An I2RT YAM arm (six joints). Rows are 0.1 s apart.
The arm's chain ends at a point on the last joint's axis. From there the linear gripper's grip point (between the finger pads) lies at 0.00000 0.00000 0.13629 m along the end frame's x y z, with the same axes.
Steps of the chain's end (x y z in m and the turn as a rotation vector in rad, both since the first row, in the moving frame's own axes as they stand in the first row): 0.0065, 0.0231, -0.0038, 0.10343, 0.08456, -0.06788; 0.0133, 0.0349, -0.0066, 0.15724, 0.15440, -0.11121; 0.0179, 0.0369, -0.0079, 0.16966, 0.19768, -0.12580; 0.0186, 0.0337, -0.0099, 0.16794, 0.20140, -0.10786; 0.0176, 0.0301, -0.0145, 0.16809, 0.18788, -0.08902; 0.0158, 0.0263, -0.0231, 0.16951, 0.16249, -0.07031
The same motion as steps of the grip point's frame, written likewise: 0.0175, 0.0087, -0.0050, 0.10343, 0.08456, -0.06788; 0.0329, 0.0125, -0.0099, 0.15724, 0.15440, -0.11121; 0.0430, 0.0124, -0.0125, 0.16966, 0.19768, -0.12580; 0.0445, 0.0096, -0.0146, 0.16794, 0.20140, -0.10786; 0.0419, 0.0063, -0.0188, 0.16809, 0.18788, -0.08902; 0.0369, 0.0027, -0.0268, 0.16951, 0.16249, -0.07031
